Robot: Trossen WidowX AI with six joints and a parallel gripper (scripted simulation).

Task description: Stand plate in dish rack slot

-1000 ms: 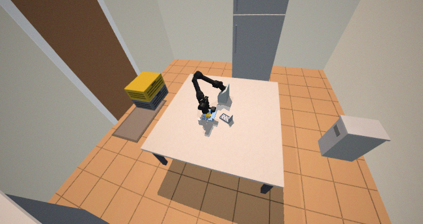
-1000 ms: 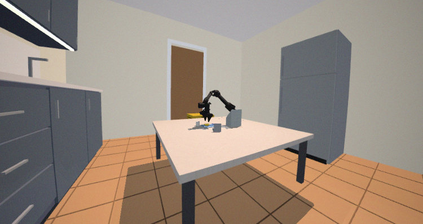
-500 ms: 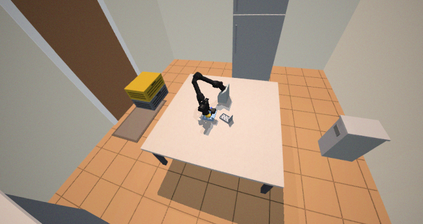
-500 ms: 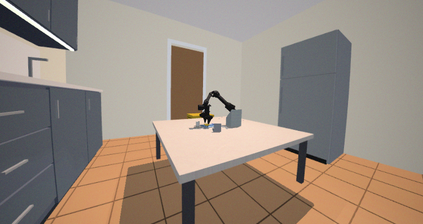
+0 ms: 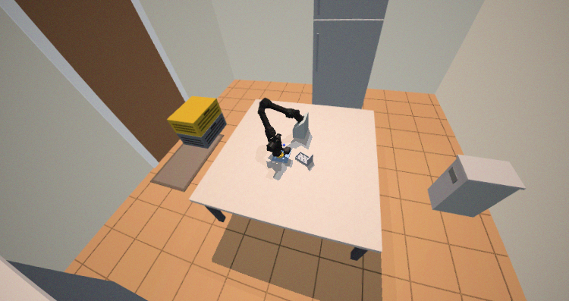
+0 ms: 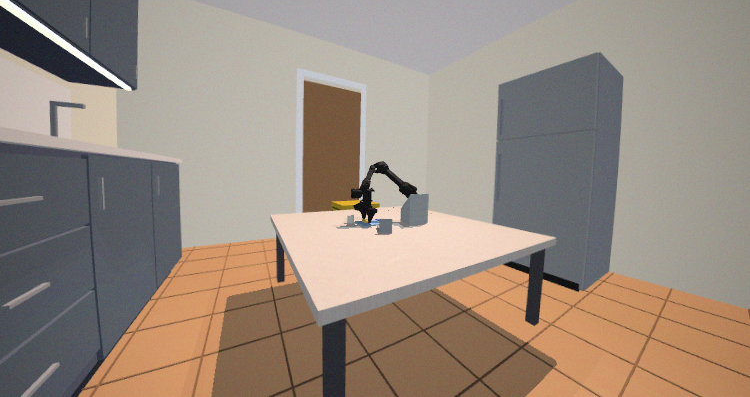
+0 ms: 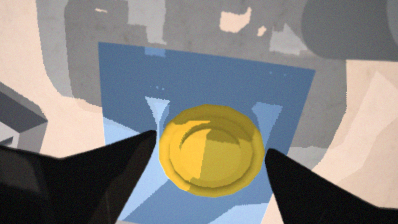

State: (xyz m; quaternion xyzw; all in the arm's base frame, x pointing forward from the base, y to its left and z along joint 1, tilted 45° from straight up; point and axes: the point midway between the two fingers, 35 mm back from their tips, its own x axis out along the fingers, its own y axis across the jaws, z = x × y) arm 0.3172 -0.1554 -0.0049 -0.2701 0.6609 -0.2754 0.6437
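Right now my gripper tip is 1 cm below the yellow plate. Also, from my gripper tip: grey dish rack 1 cm behind, 20 cm to the left, 1 cm above; light blue mat 2 cm behind, 1 cm to the left, 1 cm below.
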